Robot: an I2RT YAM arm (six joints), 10 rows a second.
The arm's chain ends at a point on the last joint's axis. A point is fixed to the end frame.
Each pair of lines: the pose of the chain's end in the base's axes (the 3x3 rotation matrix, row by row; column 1 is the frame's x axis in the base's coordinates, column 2 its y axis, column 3 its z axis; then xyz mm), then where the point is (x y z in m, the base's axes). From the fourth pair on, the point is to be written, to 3 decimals.
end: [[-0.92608, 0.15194, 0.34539], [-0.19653, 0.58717, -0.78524], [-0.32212, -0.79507, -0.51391]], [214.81, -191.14, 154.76]
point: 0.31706 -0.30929 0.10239
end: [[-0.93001, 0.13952, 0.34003], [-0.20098, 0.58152, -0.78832], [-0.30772, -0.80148, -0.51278]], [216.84, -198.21, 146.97]
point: 0.31862 -0.31652 0.09407
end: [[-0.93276, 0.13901, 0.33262], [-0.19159, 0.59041, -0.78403], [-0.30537, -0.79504, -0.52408]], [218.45, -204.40, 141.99]
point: 0.31924 -0.32267 0.08713
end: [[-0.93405, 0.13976, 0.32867], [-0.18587, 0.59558, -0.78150], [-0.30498, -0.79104, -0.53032]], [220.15, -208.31, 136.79]
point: 0.320 -0.327 0.081
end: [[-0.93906, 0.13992, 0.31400], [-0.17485, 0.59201, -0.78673], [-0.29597, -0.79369, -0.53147]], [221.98, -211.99, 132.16]
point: 0.320 -0.332 0.076
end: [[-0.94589, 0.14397, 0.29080], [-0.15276, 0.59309, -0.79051], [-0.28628, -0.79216, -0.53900]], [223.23, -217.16, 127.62]
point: 0.318 -0.339 0.069
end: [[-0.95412, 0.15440, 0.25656], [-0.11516, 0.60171, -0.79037], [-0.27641, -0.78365, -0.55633]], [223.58, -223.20, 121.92]
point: 0.314 -0.347 0.060
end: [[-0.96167, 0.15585, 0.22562], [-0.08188, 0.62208, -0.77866], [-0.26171, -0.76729, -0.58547]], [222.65, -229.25, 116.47]
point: 0.308 -0.353 0.049
